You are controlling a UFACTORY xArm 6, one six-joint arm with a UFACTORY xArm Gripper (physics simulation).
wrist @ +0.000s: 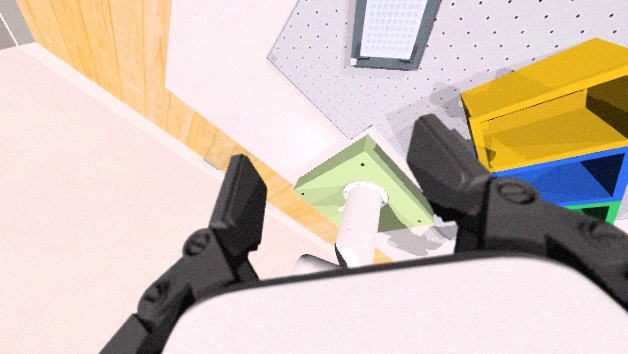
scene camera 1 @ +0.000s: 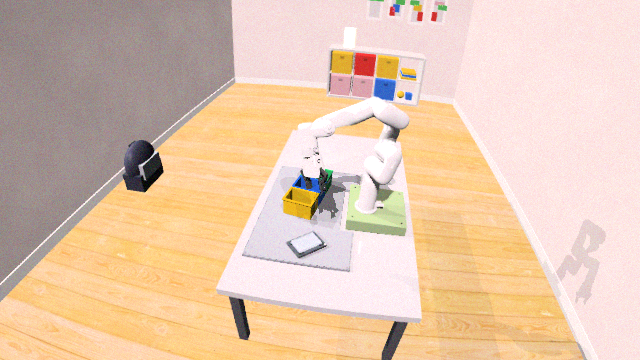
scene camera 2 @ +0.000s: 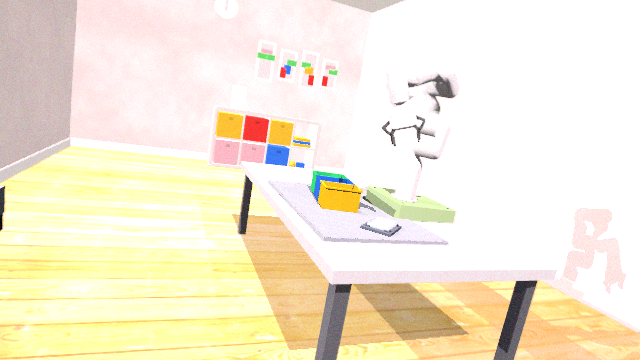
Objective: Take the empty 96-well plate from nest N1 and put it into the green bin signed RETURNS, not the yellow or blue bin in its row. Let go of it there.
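Places are measured from the arm's base along level axes (x ahead, y left, z up), in millimetres.
Where they show: gripper, fingertip midpoint: (wrist: 330, 156) (scene camera 1: 316, 190) (scene camera 2: 406, 144); arm's base at its link origin: (wrist: 364, 194) (scene camera 1: 366, 206) (scene camera 2: 403, 198).
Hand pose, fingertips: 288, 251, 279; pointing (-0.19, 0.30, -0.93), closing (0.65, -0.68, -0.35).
Each offset is from my fingertips to the centre of the thing, as dx, dy, dz. "*": to the spot under its first point. Level surfaces: height alone.
The white 96-well plate {+37, -3, -321} (scene camera 1: 306, 242) (scene camera 2: 382, 224) (wrist: 391, 29) lies flat in the dark nest {+37, -3, -331} (scene camera 1: 300, 254) (scene camera 2: 380, 231) (wrist: 385, 65) on the grey mat. The green bin (scene camera 1: 329, 175) (scene camera 2: 325, 175) (wrist: 614, 212) is the far one of the row, partly hidden by the gripper in scene view 1. The blue bin {* +83, -462, -274} (scene camera 1: 300, 182) (scene camera 2: 317, 187) (wrist: 550, 189) is in the middle and the yellow bin {+29, -402, -290} (scene camera 1: 299, 207) (scene camera 2: 340, 198) (wrist: 540, 85) is nearest the nest. My gripper (scene camera 1: 315, 188) (scene camera 2: 405, 134) (wrist: 330, 156) is open and empty, high above the table, well away from the plate. No lettering is readable on the bins.
The perforated grey mat {dz -340} (scene camera 1: 270, 240) (scene camera 2: 330, 230) (wrist: 320, 65) carries the bins and nest. The arm's green base block (scene camera 1: 377, 226) (scene camera 2: 425, 214) (wrist: 367, 150) stands beside it on the white table {dz -353} (scene camera 1: 385, 280) (scene camera 2: 450, 260) (wrist: 215, 65). A shelf unit (scene camera 1: 375, 49) stands by the far wall.
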